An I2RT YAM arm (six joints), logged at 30 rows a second.
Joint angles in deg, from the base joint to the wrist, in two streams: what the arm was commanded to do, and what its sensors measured. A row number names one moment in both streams.
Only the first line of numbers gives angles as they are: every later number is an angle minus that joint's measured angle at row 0.
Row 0, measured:
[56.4, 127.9, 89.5, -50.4, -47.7, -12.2]
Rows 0 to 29, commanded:
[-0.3, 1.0, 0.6, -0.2, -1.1, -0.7]
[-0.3, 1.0, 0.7, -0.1, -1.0, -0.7]
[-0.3, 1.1, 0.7, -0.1, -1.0, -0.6]
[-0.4, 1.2, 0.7, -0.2, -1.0, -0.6]
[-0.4, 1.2, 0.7, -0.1, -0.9, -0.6]
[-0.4, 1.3, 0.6, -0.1, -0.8, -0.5]
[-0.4, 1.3, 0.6, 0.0, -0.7, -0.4]
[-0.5, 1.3, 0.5, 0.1, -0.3, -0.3]
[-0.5, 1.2, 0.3, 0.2, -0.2, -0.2]
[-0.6, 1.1, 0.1, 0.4, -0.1, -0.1]
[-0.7, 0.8, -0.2, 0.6, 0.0, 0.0]
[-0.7, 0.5, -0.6, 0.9, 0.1, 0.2]
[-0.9, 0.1, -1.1, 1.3, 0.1, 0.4]
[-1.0, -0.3, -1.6, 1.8, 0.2, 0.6]
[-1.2, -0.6, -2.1, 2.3, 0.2, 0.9]
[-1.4, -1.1, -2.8, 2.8, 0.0, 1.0]
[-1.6, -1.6, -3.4, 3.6, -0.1, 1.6]
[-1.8, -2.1, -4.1, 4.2, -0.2, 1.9]
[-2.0, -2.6, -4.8, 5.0, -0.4, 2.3]
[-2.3, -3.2, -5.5, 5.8, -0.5, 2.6]
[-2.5, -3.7, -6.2, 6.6, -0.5, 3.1]
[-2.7, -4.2, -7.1, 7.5, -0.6, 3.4]
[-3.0, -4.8, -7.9, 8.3, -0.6, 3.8]
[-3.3, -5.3, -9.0, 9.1, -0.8, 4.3]
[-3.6, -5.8, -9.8, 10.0, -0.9, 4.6]
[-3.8, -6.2, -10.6, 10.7, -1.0, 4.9]
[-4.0, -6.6, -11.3, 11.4, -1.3, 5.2]
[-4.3, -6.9, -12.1, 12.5, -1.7, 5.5]
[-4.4, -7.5, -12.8, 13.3, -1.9, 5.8]
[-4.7, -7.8, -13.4, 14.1, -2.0, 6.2]
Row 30, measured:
[-3.2, -5.7, -10.5, 9.5, -3.5, 4.3]
